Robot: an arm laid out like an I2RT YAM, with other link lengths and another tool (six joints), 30 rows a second.
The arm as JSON. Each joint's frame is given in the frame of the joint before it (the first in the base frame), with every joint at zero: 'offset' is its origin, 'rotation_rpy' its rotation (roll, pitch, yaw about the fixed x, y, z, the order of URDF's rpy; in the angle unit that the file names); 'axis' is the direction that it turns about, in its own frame. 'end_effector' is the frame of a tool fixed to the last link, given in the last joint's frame.
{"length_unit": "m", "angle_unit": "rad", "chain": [
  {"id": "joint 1", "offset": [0.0, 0.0, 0.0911], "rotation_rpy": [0.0, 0.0, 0.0], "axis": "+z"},
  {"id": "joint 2", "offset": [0.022, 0.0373, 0.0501], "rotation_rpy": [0.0, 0.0, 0.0], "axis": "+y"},
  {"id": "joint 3", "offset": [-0.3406, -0.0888, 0.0], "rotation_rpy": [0.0, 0.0, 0.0], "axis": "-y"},
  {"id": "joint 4", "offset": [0.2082, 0.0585, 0.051], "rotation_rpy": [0.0, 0.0, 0.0], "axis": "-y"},
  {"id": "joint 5", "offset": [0.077, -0.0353, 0.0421], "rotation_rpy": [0.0, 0.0, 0.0], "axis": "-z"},
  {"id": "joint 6", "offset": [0.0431, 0.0, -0.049], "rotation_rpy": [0.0, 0.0, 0.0], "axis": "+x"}
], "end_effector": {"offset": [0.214, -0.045, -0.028], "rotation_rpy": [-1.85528, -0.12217, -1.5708]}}
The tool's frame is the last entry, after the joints.
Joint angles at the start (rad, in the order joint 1, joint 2, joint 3, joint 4, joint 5, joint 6):
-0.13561 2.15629 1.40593 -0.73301 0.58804 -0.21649
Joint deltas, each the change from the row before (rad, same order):
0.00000 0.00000 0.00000 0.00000 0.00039 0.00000
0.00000 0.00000 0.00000 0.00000 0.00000 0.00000
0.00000 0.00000 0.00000 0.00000 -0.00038 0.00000
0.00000 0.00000 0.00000 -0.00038 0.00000 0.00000
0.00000 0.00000 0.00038 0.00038 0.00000 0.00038
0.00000 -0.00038 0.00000 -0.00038 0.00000 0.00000
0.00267 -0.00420 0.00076 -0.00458 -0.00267 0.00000
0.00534 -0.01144 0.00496 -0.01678 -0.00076 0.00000
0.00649 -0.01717 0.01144 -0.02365 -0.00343 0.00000
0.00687 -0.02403 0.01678 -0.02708 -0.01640 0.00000
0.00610 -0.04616 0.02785 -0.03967 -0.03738 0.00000
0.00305 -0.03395 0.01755 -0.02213 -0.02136 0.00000
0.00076 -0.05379 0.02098 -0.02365 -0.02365 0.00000
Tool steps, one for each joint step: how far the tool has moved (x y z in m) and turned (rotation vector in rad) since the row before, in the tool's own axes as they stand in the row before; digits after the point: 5 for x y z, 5 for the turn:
0.00009 0.00004 -0.00001 -0.00013 0.00035 0.00010
0.00000 0.00000 0.00000 0.00000 0.00000 0.00000
-0.00009 -0.00004 0.00001 0.00013 -0.00034 -0.00010
-0.00003 0.00009 0.00002 -0.00030 -0.00004 -0.00023
0.00009 -0.00019 -0.00010 0.00060 -0.00002 0.00083
0.00006 0.00011 -0.00010 0.00000 0.00000 0.00000
-0.00054 0.00021 -0.00190 0.00265 -0.00150 -0.00253
0.00086 0.00194 -0.00516 0.00288 0.00103 -0.00454
0.00200 0.00171 -0.00816 0.00859 -0.00043 -0.00290
0.00103 0.00037 -0.01102 0.02005 -0.01109 -0.00147
0.00192 0.00052 -0.01900 0.04330 -0.02773 0.00508
0.00269 0.00041 -0.01368 0.03274 -0.01450 0.00815
0.00691 0.00185 -0.02023 0.05068 -0.01372 0.02057

